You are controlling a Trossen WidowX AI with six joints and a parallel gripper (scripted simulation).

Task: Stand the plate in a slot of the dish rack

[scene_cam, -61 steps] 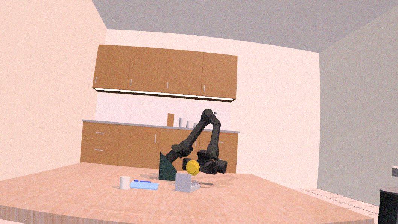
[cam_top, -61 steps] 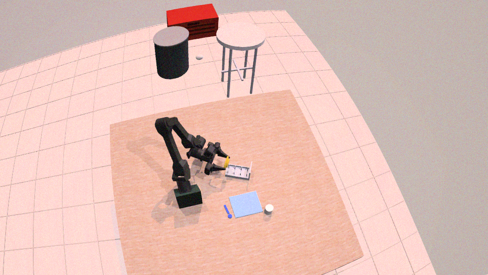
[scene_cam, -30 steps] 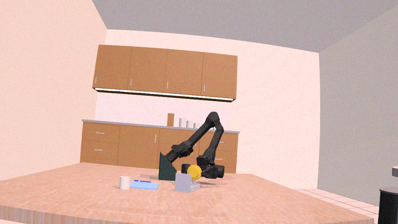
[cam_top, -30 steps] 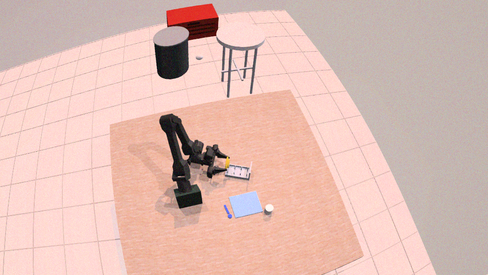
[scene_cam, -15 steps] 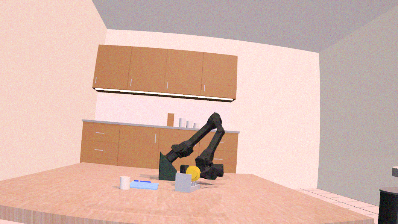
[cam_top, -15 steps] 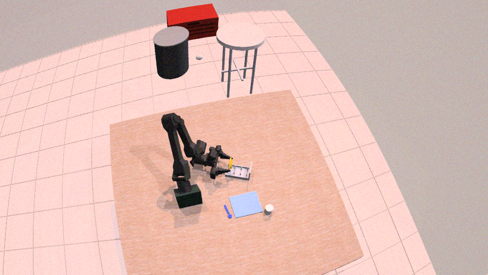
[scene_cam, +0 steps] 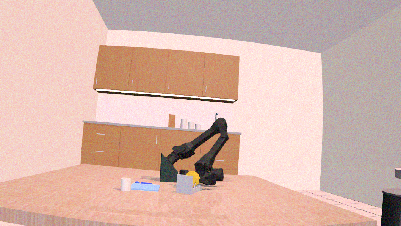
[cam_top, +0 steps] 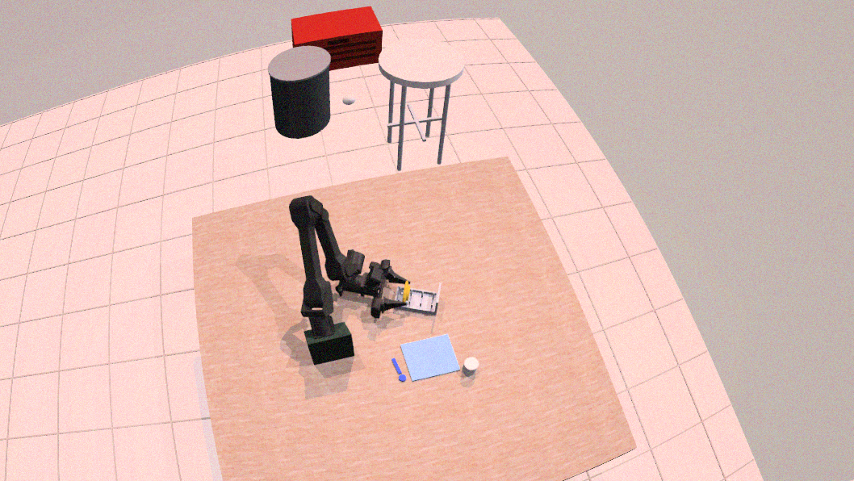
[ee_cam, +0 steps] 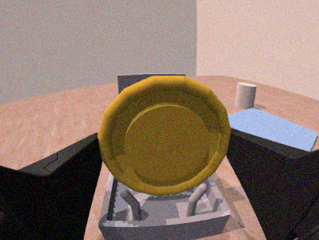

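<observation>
My gripper tip is now 30 mm short of the grey dish rack, 30 mm above it and 10 mm to the left of it. Round my gripper tip: blue spoon 230 mm to the right, 110 mm behind, 50 mm below; light blue mat 210 mm to the right, 50 mm below; yellow plate 10 mm behind.
</observation>
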